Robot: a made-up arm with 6 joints.
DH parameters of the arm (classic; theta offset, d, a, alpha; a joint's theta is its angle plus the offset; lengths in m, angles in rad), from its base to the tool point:
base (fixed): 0 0.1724 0 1.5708
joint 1: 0 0.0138 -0.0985 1.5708
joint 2: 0 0.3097 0.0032 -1.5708
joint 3: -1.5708 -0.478 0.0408 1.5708
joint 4: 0.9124 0 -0.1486 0
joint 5: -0.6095 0 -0.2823 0
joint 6: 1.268 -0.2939 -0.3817 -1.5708
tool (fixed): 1.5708 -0.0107 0 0
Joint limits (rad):
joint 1: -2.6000..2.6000
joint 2: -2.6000..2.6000
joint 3: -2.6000..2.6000
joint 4: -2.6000..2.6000
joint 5: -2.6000..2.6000
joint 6: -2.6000..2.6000
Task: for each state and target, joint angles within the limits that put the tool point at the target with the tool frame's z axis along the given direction. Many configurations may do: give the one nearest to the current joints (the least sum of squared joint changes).
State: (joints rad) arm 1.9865 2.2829 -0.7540 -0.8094 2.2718 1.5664
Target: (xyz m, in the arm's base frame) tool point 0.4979 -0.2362 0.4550 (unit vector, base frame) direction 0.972 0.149 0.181
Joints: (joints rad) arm 1.4220 1.4304 -0.1091 -0.6798 2.2843 1.1892
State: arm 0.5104 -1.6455 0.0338 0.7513 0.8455 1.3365
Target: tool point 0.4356 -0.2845 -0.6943 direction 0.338 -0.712 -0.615
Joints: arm 1.3098 -2.2017 -0.5170 0.3808 0.5523 1.2300
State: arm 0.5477 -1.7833 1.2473 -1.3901 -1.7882 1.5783
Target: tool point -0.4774 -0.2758 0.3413 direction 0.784 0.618 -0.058
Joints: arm -0.2955 -2.3862 0.6617 -1.2490 -2.0069 1.9058
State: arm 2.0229 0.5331 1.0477 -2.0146 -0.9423 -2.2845
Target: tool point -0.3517 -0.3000 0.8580 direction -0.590 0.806 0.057
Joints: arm 2.6000 0.9769 0.9651 -1.9802 -1.3036 -1.8934
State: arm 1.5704 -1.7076 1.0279 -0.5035 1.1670 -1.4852
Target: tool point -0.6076 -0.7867 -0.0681 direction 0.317 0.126 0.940
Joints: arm 0.9072 -2.1884 0.9274 -0.8574 1.0023 -1.1347
